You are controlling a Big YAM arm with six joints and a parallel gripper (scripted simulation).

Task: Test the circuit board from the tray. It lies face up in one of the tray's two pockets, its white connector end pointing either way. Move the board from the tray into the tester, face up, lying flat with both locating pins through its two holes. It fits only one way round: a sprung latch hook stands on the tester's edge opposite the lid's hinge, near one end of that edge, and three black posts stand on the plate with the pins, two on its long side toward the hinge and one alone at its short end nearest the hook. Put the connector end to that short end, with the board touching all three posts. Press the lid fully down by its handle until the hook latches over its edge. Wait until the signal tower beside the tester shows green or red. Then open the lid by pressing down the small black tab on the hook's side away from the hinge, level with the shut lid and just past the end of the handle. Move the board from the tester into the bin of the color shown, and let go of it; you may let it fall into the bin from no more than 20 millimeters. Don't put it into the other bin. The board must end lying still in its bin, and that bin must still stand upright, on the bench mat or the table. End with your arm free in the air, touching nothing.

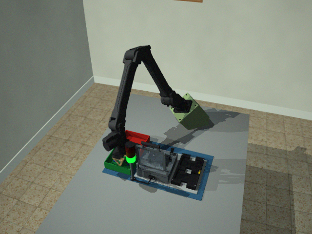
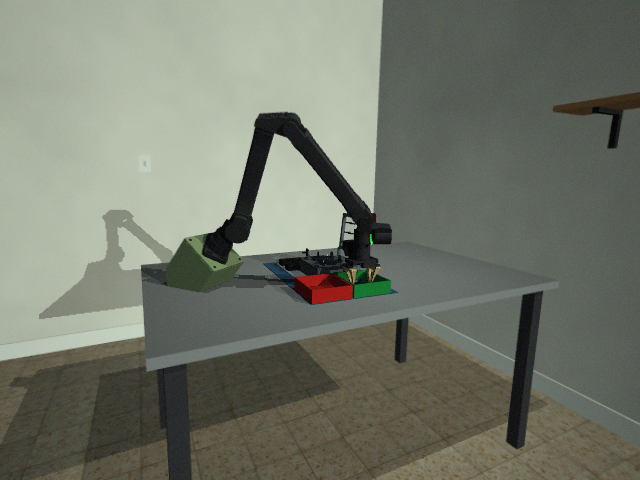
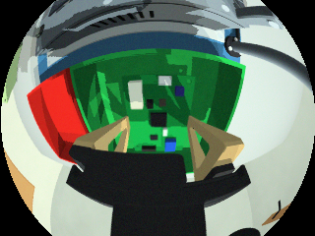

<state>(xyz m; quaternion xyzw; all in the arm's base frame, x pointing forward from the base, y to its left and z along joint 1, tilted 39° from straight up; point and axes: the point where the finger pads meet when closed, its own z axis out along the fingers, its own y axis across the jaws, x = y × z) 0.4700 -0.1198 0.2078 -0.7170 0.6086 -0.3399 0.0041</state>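
My hand is 10 mm above the green bin. Round my hand: tester plate 50 mm behind, 200 mm to the left, 50 mm above; green circuit board right at my hand; red bin 150 mm behind, 10 mm to the right, 10 mm below.
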